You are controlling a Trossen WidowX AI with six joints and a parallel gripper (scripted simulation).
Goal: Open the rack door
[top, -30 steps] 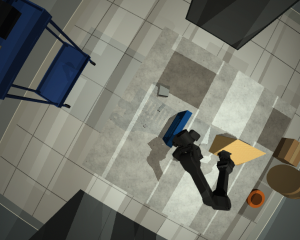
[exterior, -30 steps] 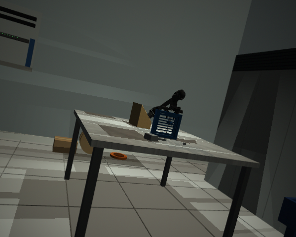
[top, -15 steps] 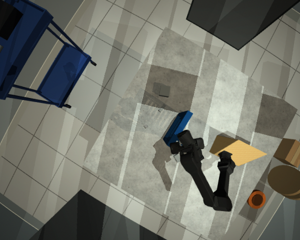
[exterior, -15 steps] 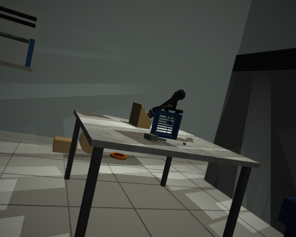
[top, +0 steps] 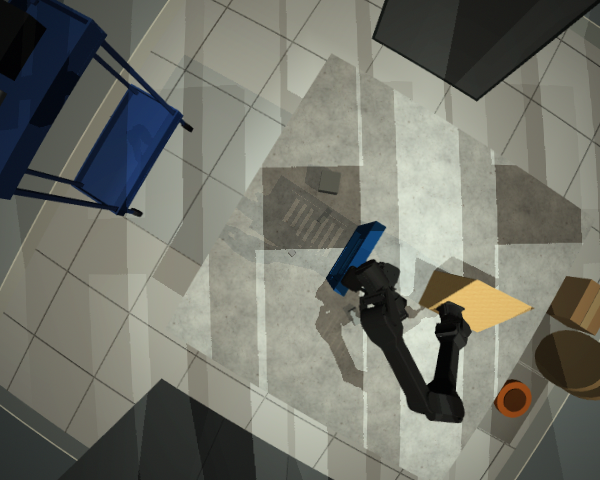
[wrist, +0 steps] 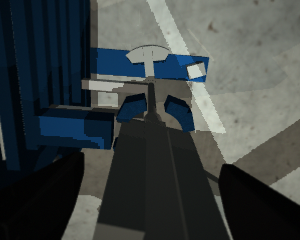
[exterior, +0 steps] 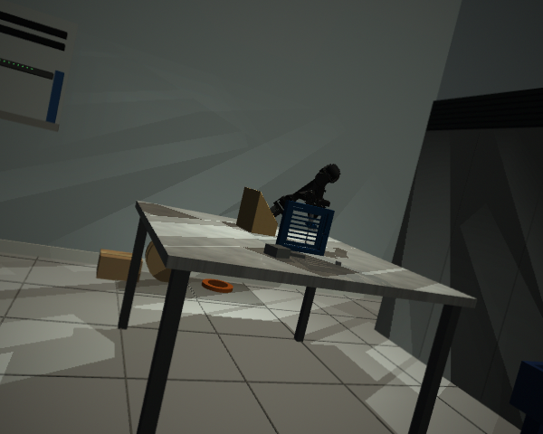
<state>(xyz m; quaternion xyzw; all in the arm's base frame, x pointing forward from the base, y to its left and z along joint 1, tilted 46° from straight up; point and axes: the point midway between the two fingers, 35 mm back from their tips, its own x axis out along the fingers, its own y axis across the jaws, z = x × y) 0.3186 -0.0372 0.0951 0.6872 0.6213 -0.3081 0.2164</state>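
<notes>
The grey handle lies 1 cm to the right of my gripper tip and 3 cm below it.
</notes>
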